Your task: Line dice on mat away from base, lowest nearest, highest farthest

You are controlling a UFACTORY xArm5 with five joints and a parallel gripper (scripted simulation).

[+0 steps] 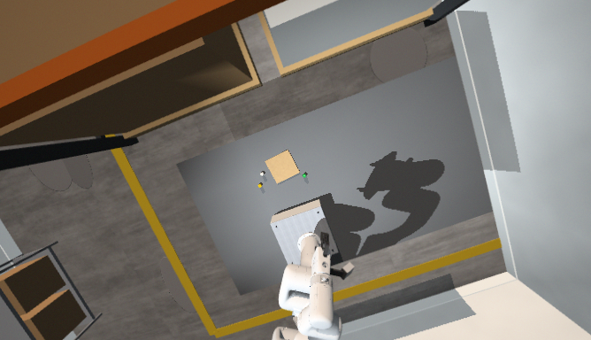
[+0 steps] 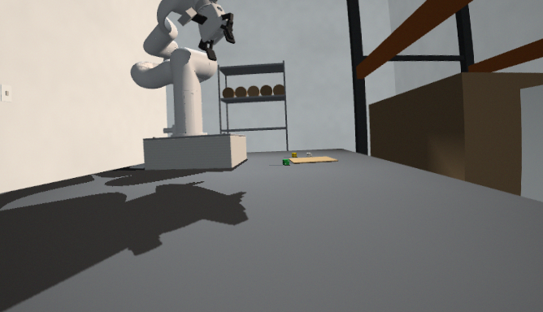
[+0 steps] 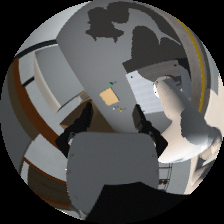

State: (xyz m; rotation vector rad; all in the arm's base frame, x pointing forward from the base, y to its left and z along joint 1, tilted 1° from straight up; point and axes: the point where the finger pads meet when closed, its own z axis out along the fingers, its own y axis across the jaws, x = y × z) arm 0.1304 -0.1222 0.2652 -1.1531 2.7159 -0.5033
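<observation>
Now: the green die 18 cm ahead of my hand, 4 cm to the right of it and 36 cm below it. From my hand the other things lie so: yellow die (26 cm ahead, 20 cm to the left, 36 cm below); white die (31 cm ahead, 15 cm to the left, 36 cm below); tan mat (28 cm ahead, 4 cm to the left, 36 cm below).
</observation>
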